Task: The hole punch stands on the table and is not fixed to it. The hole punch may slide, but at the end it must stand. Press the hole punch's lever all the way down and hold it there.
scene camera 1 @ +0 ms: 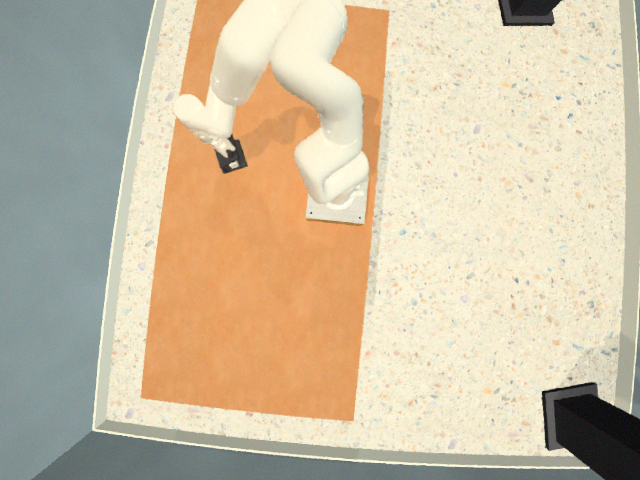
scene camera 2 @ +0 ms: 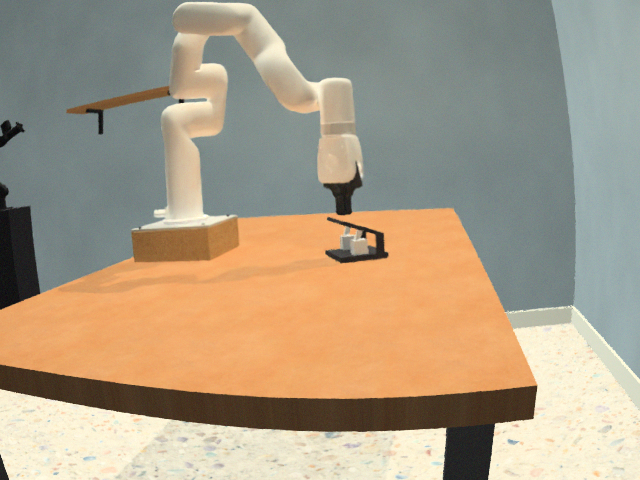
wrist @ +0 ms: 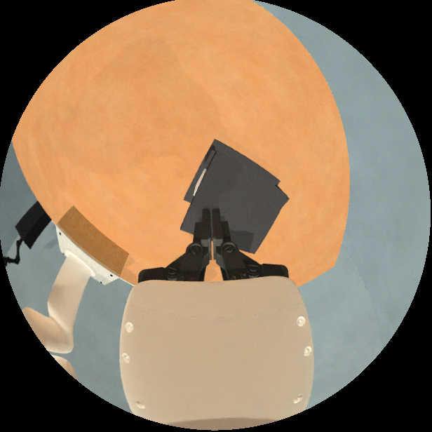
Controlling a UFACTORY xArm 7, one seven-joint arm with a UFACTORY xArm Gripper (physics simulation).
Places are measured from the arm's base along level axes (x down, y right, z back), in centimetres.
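Pixels of known places: gripper, between the fingertips: point(scene camera 1: 229, 154) point(scene camera 2: 344, 214); arm's base, origin of its link: point(scene camera 2: 186, 221).
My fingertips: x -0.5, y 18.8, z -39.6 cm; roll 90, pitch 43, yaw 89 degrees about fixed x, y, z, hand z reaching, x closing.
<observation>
Ahead of a thing's pixels: the offset from my fingertips to its top centre. "spot": to the spot under its first point. Level surfaces: height alone.
The hole punch {dx +0.3, dy +2.8, dz -1.9 cm} point(scene camera 1: 232, 161) point(scene camera 2: 356, 255) stands upright on the table {dx +8.8 cm} point(scene camera 1: 248, 310) point(scene camera 2: 310, 330) point(wrist: 150, 100). Its black lever {spot: dx +1.5, dy +8.4, dz -1.9 cm} point(scene camera 2: 356, 225) point(wrist: 240, 185) slopes, with its free end raised on the side toward the arm's base and its hinge end at the black post. Pale blocks show below the lever in scene camera 2. My gripper point(scene camera 2: 343, 212) point(wrist: 211, 219) is shut and empty, pointing down. Its tips are a little above the raised part of the lever, with a small gap in scene camera 2. In the wrist view the fingers overlap the lever's near part, and a shadow falls on the lever there.
The arm's base block point(scene camera 1: 336, 212) point(scene camera 2: 170, 245) point(wrist: 95, 240) stands on the table, to the left of the hole punch in scene camera 2. A wall shelf point(scene camera 2: 124, 99) is behind the arm. A black pedestal point(scene camera 2: 18, 253) stands at the far left of scene camera 2.
</observation>
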